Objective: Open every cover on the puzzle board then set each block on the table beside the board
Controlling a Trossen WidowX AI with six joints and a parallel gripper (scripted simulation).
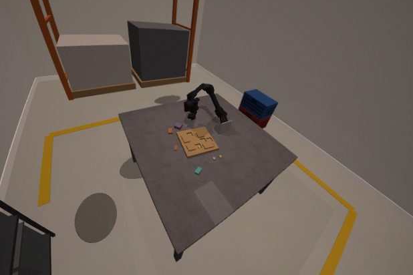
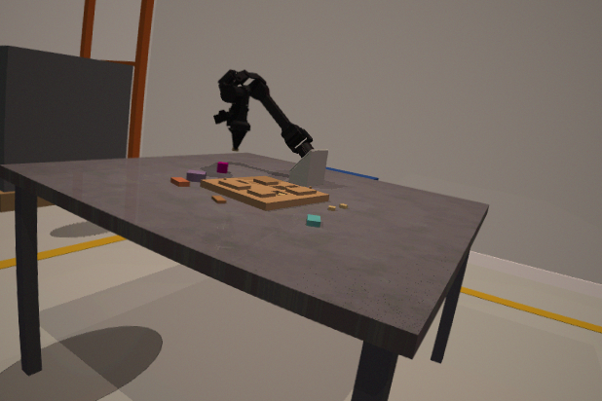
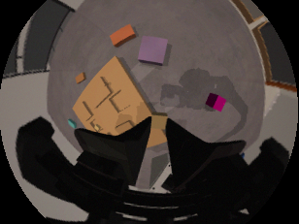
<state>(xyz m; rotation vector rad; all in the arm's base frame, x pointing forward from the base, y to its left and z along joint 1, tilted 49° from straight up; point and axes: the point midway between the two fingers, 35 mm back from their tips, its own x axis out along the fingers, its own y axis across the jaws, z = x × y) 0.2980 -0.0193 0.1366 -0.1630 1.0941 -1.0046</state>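
My gripper tip is now 3 cm short of the tan puzzle board, 20 cm to the right of it and 10 cm above it. The rest, counted from my gripper tip: purple block 11 cm ahead, 6 cm to the right, 10 cm below; magenta block 9 cm behind, 15 cm to the right, 10 cm below; orange block 21 cm ahead, 2 cm to the right, 11 cm below.
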